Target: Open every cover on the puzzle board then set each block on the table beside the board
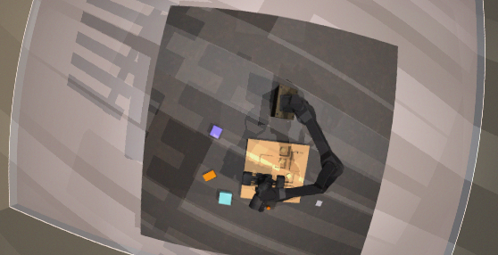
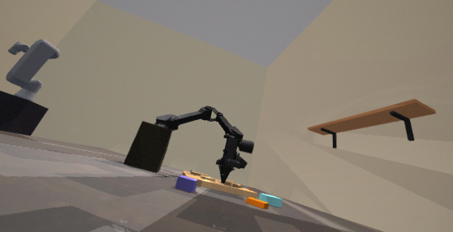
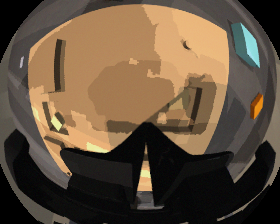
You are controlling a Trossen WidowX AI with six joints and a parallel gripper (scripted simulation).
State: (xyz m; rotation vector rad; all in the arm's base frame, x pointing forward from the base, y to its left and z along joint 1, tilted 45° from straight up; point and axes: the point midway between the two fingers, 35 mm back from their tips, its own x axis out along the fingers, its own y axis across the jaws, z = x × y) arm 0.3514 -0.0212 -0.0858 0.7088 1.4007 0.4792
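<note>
Now: the puzzle board 70 mm to the left of my gripper tip and 20 mm behind it. Round my gripper tip: cyan block (180 mm to the right, 120 mm ahead, 10 mm below); then orange block (250 mm to the right, 20 mm below, 10 mm ahead); then tiny orange piece (170 mm ahead, 40 mm to the left, 10 mm below).
</note>
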